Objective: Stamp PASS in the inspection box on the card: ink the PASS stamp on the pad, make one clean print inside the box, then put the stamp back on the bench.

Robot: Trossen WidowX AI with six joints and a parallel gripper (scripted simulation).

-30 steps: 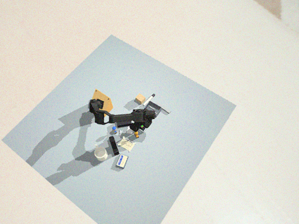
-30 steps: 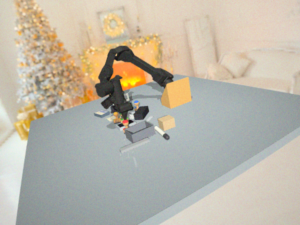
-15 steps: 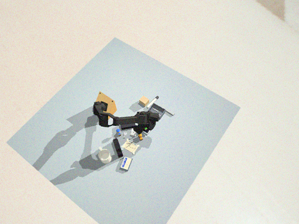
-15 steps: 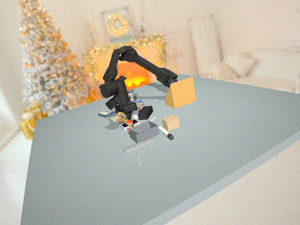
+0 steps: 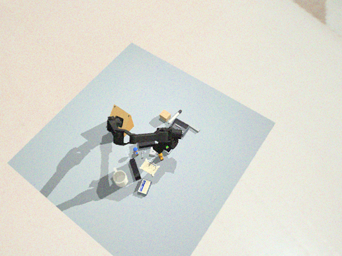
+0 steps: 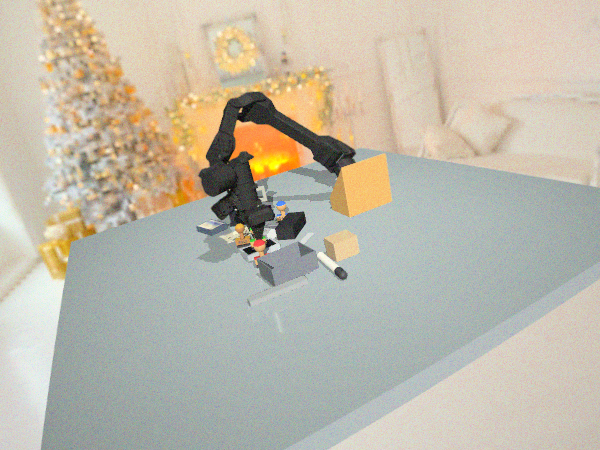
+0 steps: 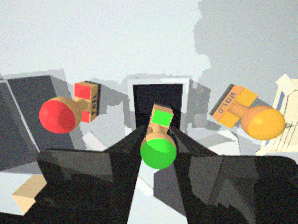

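The green-knobbed stamp is right at my gripper tip. From my gripper tip the other things lie so: orange-knobbed stamp (8 cm to the right, 1 cm below, 1 cm ahead); red-knobbed stamp (7 cm to the left, 3 cm ahead, 1 cm below); black ink pad (3 cm below).
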